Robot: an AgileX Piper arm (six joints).
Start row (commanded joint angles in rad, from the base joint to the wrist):
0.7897, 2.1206, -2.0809, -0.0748, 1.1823, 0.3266
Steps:
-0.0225, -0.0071, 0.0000, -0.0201, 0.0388, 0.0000
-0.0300, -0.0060, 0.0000, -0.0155, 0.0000, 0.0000
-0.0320, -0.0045, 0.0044, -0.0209, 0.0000, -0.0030
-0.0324, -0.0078, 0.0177, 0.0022, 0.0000, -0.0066
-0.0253, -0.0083, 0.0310, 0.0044, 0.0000, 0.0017
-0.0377, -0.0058, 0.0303, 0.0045, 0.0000, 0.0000
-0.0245, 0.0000, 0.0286, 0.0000, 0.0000, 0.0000
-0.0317, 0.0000, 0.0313, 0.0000, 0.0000, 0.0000
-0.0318, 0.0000, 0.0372, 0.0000, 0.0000, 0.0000
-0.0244, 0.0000, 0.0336, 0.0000, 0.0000, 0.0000
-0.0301, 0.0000, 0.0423, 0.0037, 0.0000, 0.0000
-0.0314, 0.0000, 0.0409, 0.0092, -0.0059, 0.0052
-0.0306, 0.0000, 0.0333, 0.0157, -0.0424, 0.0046
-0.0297, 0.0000, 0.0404, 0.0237, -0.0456, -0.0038
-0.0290, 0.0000, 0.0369, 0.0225, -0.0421, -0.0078
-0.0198, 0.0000, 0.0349, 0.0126, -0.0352, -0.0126
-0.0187, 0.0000, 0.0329, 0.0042, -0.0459, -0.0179
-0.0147, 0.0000, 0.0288, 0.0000, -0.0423, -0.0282
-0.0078, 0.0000, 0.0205, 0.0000, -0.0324, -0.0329
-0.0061, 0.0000, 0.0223, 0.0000, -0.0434, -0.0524
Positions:
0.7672, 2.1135, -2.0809, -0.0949, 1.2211, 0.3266
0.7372, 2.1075, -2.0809, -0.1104, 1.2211, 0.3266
0.7052, 2.1030, -2.0765, -0.1313, 1.2211, 0.3236
0.6728, 2.0952, -2.0588, -0.1291, 1.2211, 0.3170
0.6475, 2.0869, -2.0278, -0.1247, 1.2211, 0.3187
0.6098, 2.0811, -1.9975, -0.1202, 1.2211, 0.3187
0.5853, 2.0811, -1.9689, -0.1202, 1.2211, 0.3187
0.5536, 2.0811, -1.9376, -0.1202, 1.2211, 0.3187
0.5218, 2.0811, -1.9004, -0.1202, 1.2211, 0.3187
0.4974, 2.0811, -1.8668, -0.1202, 1.2211, 0.3187
0.4673, 2.0811, -1.8245, -0.1165, 1.2211, 0.3187
0.4359, 2.0811, -1.7836, -0.1073, 1.2152, 0.3239
0.4053, 2.0811, -1.7503, -0.0916, 1.1728, 0.3285
0.3756, 2.0811, -1.7099, -0.0679, 1.1272, 0.3247
0.3466, 2.0811, -1.6730, -0.0454, 1.0851, 0.3169
0.3268, 2.0811, -1.6381, -0.0328, 1.0499, 0.3043
0.3081, 2.0811, -1.6052, -0.0286, 1.0040, 0.2864
0.2934, 2.0811, -1.5764, -0.0286, 0.9617, 0.2582
0.2856, 2.0811, -1.5559, -0.0286, 0.9293, 0.2253
0.2795, 2.0811, -1.5336, -0.0286, 0.8859, 0.1729

